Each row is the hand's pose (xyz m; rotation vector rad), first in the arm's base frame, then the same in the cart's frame.
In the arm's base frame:
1: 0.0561 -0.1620 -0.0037 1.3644 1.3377 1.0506
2: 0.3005 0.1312 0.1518 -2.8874 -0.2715 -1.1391
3: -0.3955 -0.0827 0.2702 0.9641 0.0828 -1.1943
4: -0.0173 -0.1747 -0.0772 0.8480 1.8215 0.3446
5: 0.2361 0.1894 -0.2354 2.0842 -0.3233 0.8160
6: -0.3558 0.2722 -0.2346 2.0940 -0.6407 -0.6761
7: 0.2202 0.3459 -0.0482 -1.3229 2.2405 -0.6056
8: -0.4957 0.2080 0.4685 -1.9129 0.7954 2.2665
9: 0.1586 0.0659 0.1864 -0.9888 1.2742 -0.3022
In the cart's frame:
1: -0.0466 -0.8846 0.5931 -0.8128 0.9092 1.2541
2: -0.2073 -0.5570 0.4014 0.6843 1.5280 1.9946
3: -0.2758 -1.2878 0.3283 0.5988 -0.9977 0.5217
4: 0.0322 -0.9527 0.5832 -0.8461 0.6114 0.4407
5: 0.1865 -0.5708 0.3548 0.3630 0.3144 2.3749
6: 0.2414 -1.0856 0.0563 1.3652 -0.4175 1.5295
7: 0.0098 -0.5373 0.1892 -1.2912 0.0651 -1.5451
8: -0.4493 -1.2818 0.0063 2.3718 -0.4217 0.1771
9: -0.2328 -0.7149 0.4057 -1.5026 -0.7819 -0.6955

